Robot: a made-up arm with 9 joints. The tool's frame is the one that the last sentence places.
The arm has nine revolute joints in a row. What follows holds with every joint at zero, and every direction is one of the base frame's. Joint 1 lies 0.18 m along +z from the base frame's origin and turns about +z. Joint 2 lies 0.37 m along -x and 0.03 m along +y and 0.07 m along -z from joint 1 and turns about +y. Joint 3 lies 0.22 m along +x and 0.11 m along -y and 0.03 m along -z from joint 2 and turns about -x. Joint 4 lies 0.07 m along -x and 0.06 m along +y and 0.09 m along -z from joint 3 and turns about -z. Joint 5 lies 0.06 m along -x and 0.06 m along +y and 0.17 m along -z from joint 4 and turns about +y. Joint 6 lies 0.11 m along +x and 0.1 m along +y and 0.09 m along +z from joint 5 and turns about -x. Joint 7 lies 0.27 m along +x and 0.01 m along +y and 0.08 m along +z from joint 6 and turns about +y. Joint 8 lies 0.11 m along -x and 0.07 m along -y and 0.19 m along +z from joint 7 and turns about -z. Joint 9 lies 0.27 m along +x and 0.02 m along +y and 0.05 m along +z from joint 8 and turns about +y. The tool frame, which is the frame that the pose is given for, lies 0.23 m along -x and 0.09 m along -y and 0.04 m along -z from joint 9; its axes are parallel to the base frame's.
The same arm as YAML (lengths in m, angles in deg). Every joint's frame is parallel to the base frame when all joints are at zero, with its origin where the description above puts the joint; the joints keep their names.
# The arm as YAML. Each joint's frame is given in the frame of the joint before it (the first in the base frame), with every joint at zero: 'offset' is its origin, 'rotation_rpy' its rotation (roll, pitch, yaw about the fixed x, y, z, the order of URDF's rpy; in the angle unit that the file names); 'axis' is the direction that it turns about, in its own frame. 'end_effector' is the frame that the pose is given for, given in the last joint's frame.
length_unit: m
angle_unit: deg
chain:
  - id: joint 1
    offset: [0.0, 0.0, 0.18]
    rotation_rpy: [0.0, 0.0, 0.0]
    axis: [0.0, 0.0, 1.0]
  - id: joint 2
    offset: [-0.37, 0.03, -0.07]
    rotation_rpy: [0.0, 0.0, 0.0]
    axis: [0.0, 1.0, 0.0]
  - id: joint 3
    offset: [0.22, -0.11, -0.03]
    rotation_rpy: [0.0, 0.0, 0.0]
    axis: [-1.0, 0.0, 0.0]
  - id: joint 4
    offset: [-0.07, 0.06, -0.09]
    rotation_rpy: [0.0, 0.0, 0.0]
    axis: [0.0, 0.0, -1.0]
  - id: joint 5
    offset: [-0.06, 0.06, -0.17]
    rotation_rpy: [0.0, 0.0, 0.0]
    axis: [0.0, 1.0, 0.0]
  - id: joint 6
    offset: [0.11, 0.1, 0.09]
    rotation_rpy: [0.0, 0.0, 0.0]
    axis: [-1.0, 0.0, 0.0]
  - id: joint 7
    offset: [0.27, 0.01, 0.08]
    rotation_rpy: [0.0, 0.0, 0.0]
    axis: [0.0, 1.0, 0.0]
  - id: joint 8
    offset: [-0.11, -0.07, 0.19]
    rotation_rpy: [0.0, 0.0, 0.0]
    axis: [0.0, 0.0, -1.0]
  - id: joint 9
    offset: [0.27, 0.02, 0.05]
    rotation_rpy: [0.0, 0.0, 0.0]
    axis: [0.0, 1.0, 0.0]
end_effector:
  offset: [-0.23, -0.09, -0.04]
  rotation_rpy: [0.0, 0.0, 0.0]

